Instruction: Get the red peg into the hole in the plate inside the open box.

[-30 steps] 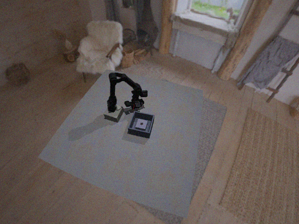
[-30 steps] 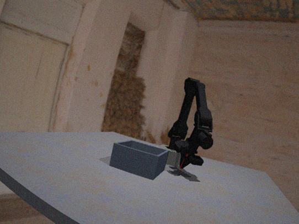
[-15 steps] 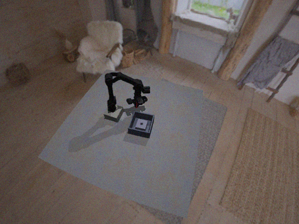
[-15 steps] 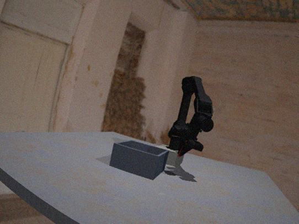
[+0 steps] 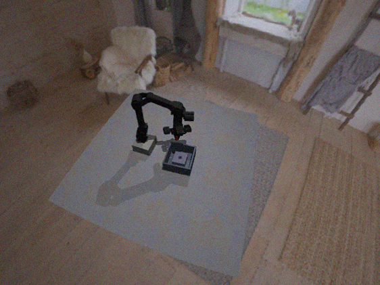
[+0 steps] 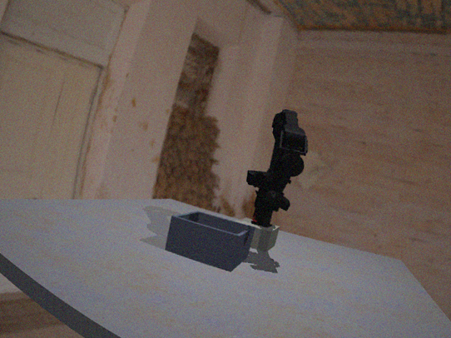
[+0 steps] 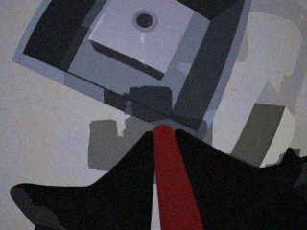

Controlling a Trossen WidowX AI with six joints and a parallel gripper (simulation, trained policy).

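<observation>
Now: the light grey plate 90 mm to the right of my gripper tip, 80 mm below it and 60 mm ahead of it. Round my gripper tip: red peg: 30 mm above, 10 mm to the left; box: 100 mm below, 90 mm to the right, 60 mm ahead.
</observation>
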